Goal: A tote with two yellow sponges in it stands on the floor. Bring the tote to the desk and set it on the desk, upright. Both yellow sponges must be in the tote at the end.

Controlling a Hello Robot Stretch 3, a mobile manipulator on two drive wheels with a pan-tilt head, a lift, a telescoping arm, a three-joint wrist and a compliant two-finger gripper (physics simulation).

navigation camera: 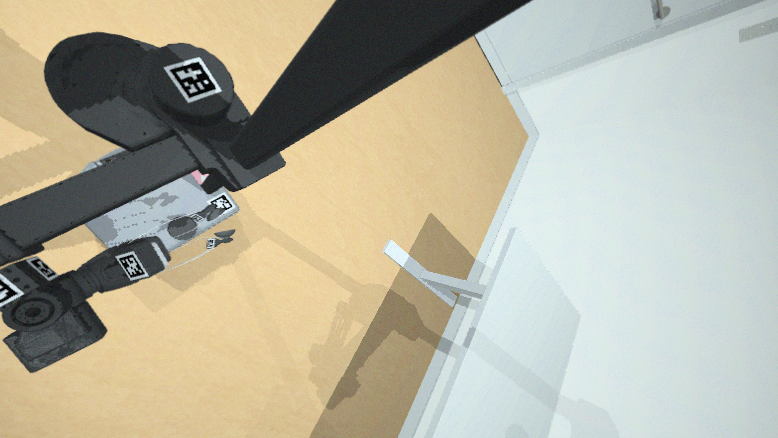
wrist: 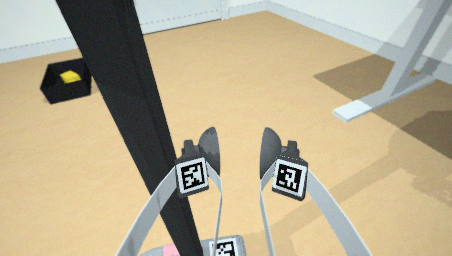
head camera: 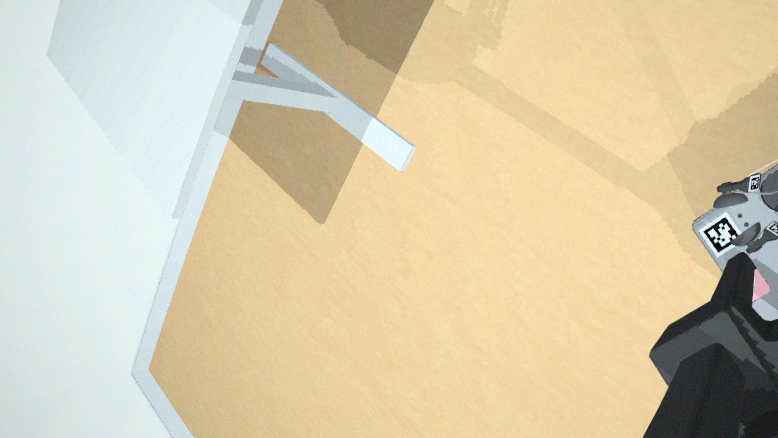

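Seen in the pictures: gripper, between the fingertips: (navigation camera: 228, 219) (head camera: 724, 223); robot's base, origin of its link: (navigation camera: 181, 225).
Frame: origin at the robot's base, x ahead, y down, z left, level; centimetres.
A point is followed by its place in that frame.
The black tote (wrist: 75, 93) stands upright on the floor at the left in the wrist view, far beyond my fingers. A yellow sponge (wrist: 70, 76) shows inside it; I cannot make out the second sponge. The tote does not show in the head or navigation view. The desk has a pale top (head camera: 146, 114) {x 74.3, y -72.1, z 74.4 cm} (navigation camera: 525, 326) {x 88.1, y -72.0, z 65.1 cm} beside the wall. Its grey leg and foot (head camera: 388, 144) (navigation camera: 401, 258) (wrist: 352, 110) stand on the floor. My gripper (head camera: 739, 217) {x 2.0, y -55.1, z 8.6 cm} (navigation camera: 221, 223) {x 2.0, y -55.1, z 8.6 cm} (wrist: 239, 144) {x 2.0, y -55.1, z 8.6 cm} is open and empty, above my base, away from both tote and desk.
My black mast (navigation camera: 353, 76) {x -5.7, y -112.7, z 11.6 cm} (wrist: 120, 80) crosses the navigation and wrist views. My grey base (navigation camera: 157, 201) {x -9.7, y -16.0, z -0.5 cm} lies below the arm. A white wall with a baseboard (head camera: 163, 304) {x 89.9, y -3.2, z 204.1 cm} (navigation camera: 511, 190) {x 96.4, y -5.3, z 186.6 cm} runs behind the desk. A door (wrist: 175, 14) shows at the back in the wrist view.
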